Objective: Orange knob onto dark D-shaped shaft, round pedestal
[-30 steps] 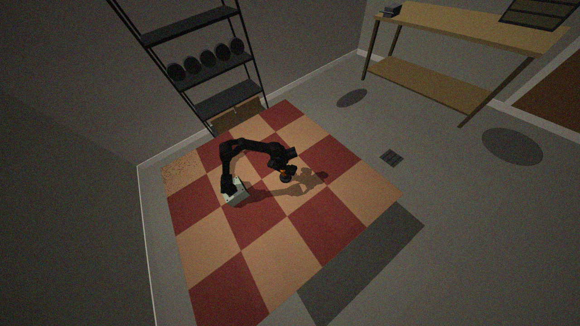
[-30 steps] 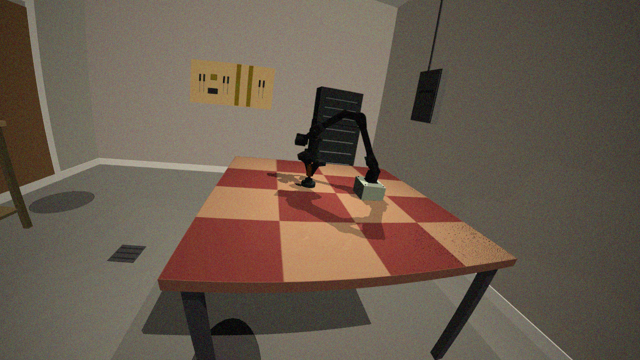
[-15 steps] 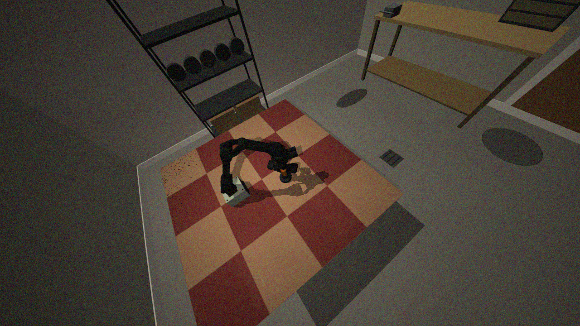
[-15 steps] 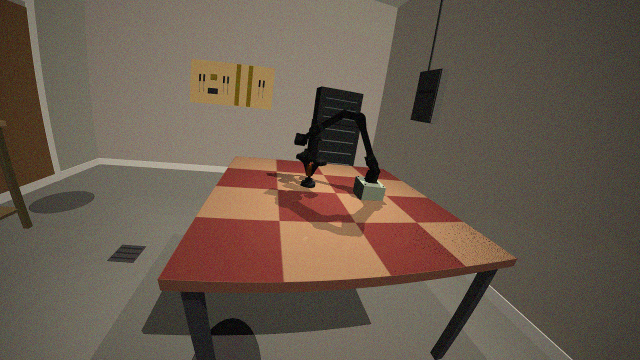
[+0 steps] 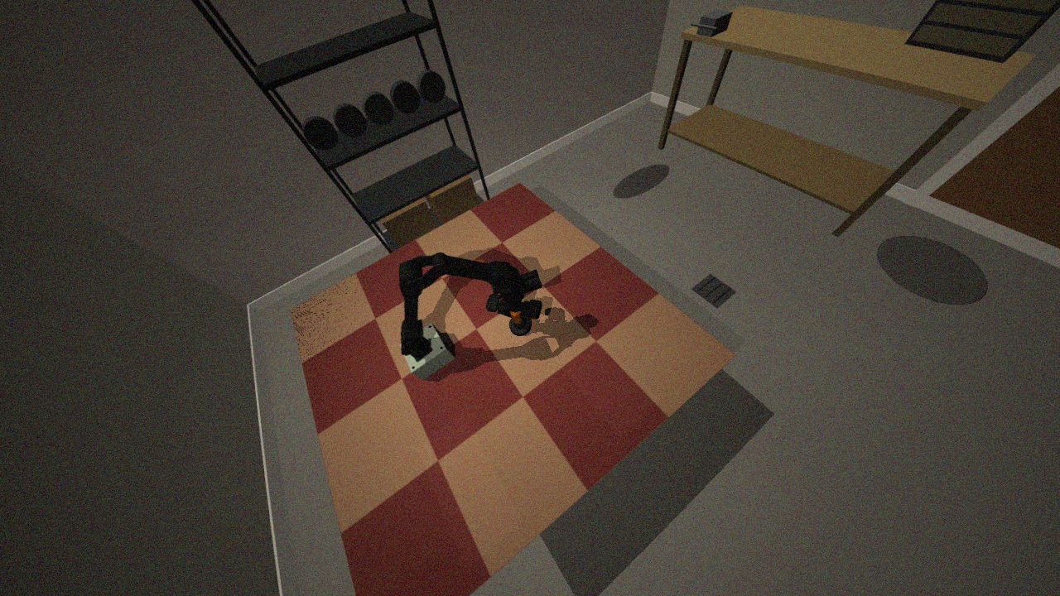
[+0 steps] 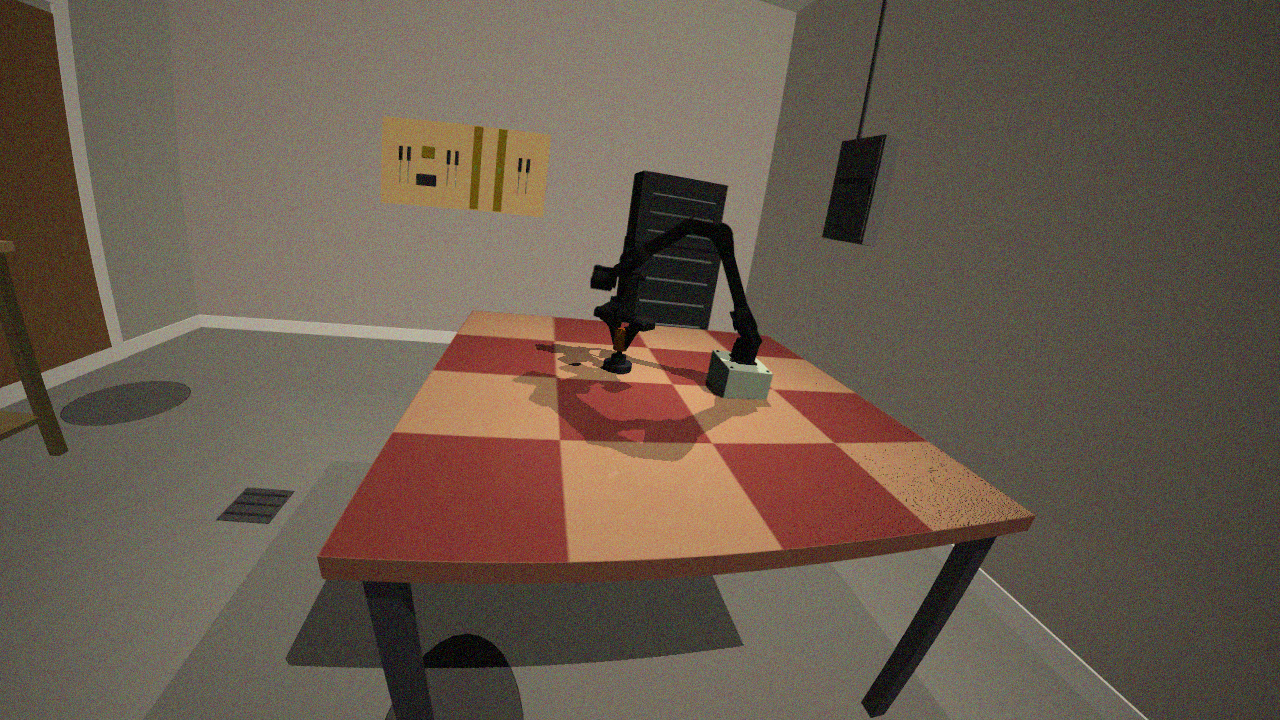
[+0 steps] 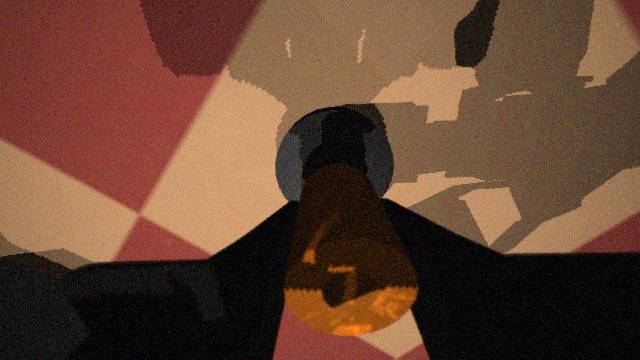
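My gripper tip is now 2 cm below the orange knob. From my gripper tip the other things lie so: round dark pedestal (4 cm below).
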